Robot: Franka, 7 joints.
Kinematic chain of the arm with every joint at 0, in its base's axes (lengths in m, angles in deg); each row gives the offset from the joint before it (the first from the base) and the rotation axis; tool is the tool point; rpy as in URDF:
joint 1: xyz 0 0 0.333 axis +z
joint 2: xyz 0 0 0 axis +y
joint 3: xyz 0 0 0.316 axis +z
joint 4: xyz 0.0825 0 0 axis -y
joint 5: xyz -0.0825 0 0.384 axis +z
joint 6: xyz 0 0 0 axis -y
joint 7: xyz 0.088 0 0 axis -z
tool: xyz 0 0 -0.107 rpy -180 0 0
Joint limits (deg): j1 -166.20..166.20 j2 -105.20..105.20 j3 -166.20..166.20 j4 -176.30..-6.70 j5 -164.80..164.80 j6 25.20..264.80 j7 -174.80..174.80
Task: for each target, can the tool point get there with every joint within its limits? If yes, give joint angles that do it. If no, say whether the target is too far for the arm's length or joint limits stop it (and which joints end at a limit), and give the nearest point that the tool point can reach.
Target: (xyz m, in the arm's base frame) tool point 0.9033 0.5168 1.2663
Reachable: no: too far | nearest point 0.5544 0.3172 0.9058 | short by 0.540 m
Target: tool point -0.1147 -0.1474 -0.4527
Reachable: no: joint limits stop it (at a limit: joint 2) | nearest point -0.1240 -0.1594 -0.3545 | short by 0.099 m
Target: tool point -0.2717 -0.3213 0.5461
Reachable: yes | joints -117.80 -12.80 -24.38 -143.83 -47.85 234.29 -75.59
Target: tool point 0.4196 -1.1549 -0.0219
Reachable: no: too far | nearest point 0.2815 -0.7747 0.0949 | short by 0.421 m
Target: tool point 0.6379 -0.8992 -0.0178
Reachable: no: too far | nearest point 0.4730 -0.6668 0.0729 | short by 0.299 m
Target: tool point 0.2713 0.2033 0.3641
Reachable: yes | joints 104.08 -57.45 -93.69 -162.17 -87.78 198.03 114.88
